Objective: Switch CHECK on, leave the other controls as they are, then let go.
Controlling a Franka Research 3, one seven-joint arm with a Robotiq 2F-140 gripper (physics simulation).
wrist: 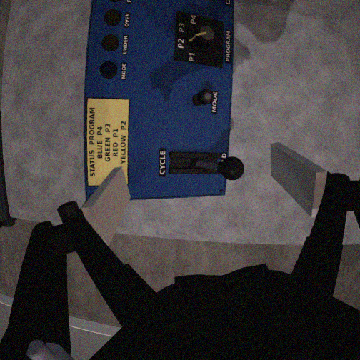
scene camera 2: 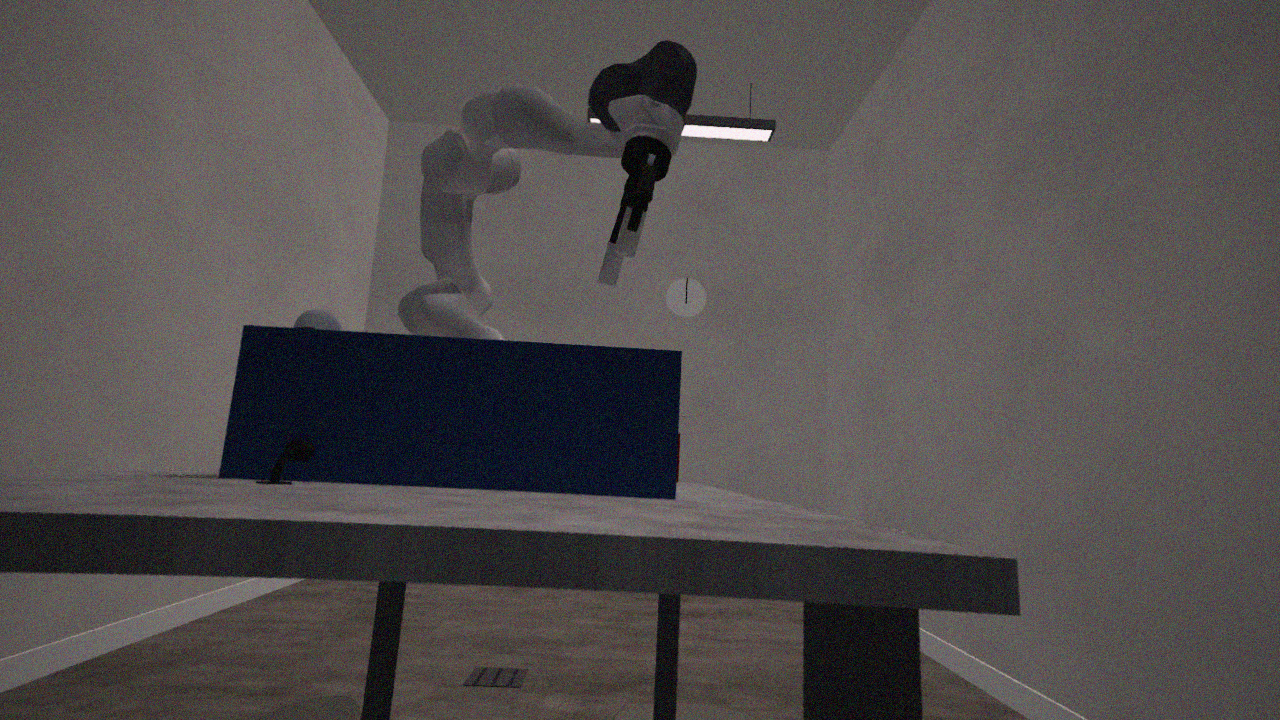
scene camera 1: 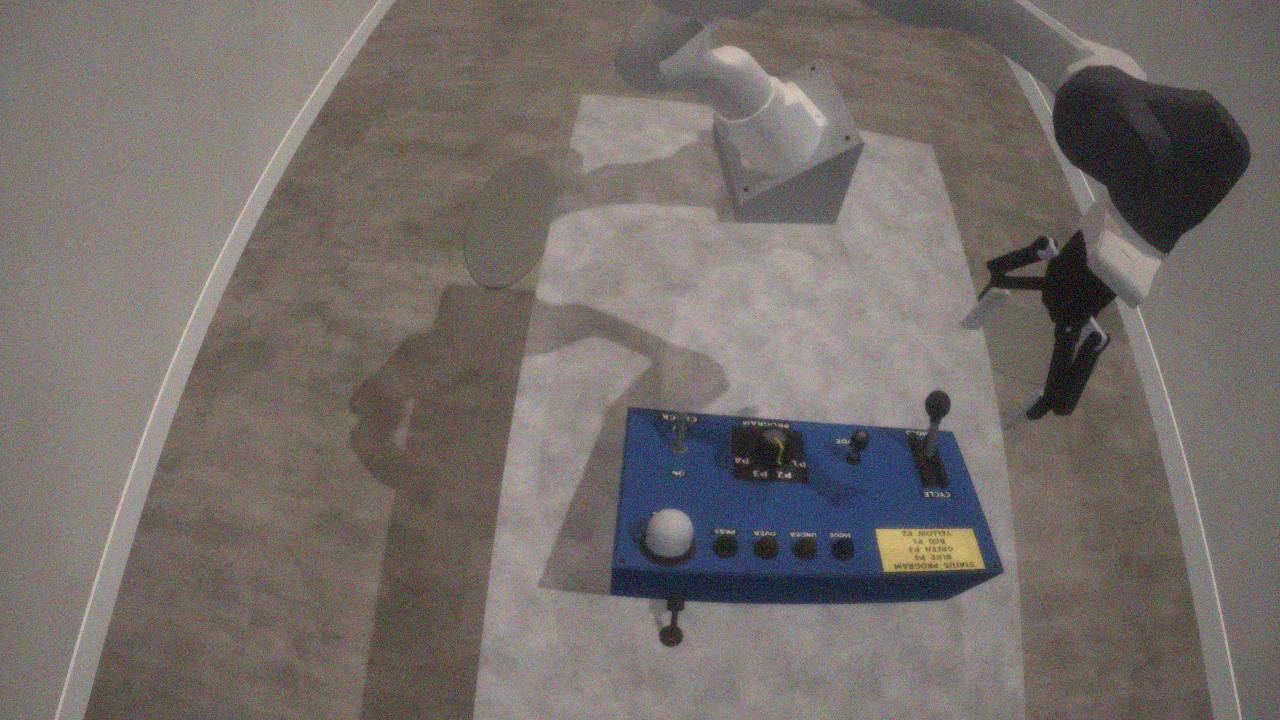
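Observation:
The CHECK switch (scene camera 1: pixel 680 433) is a small pale toggle at the far left of the blue control box (scene camera 1: pixel 760 505) (scene camera 2: pixel 447 411) (wrist: pixel 155 120) in scene camera 1, between the CHECK and ON labels. Its lean is hard to tell. It does not show in the wrist view. My gripper (scene camera 1: pixel 991 370) (scene camera 2: pixel 617 261) (wrist: pixel 198 170) is open and empty. It hangs high, beyond the box's opposite end, nearest the HOLD/CYCLE lever (scene camera 1: pixel 937 407) (wrist: pixel 231 168), and touches nothing. That lever leans to the HOLD side.
The PROGRAM knob (scene camera 1: pixel 775 443) (wrist: pixel 206 33) and MODE toggle (scene camera 1: pixel 859 440) (wrist: pixel 204 97) stand between CHECK and the lever. A white dome (scene camera 1: pixel 669 534) (scene camera 2: pixel 317 319) rises from the CHECK end. A small black fixture (scene camera 1: pixel 671 634) (scene camera 2: pixel 298 449) stands on the table (scene camera 1: pixel 805 662) (scene camera 2: pixel 537 555) beside the box.

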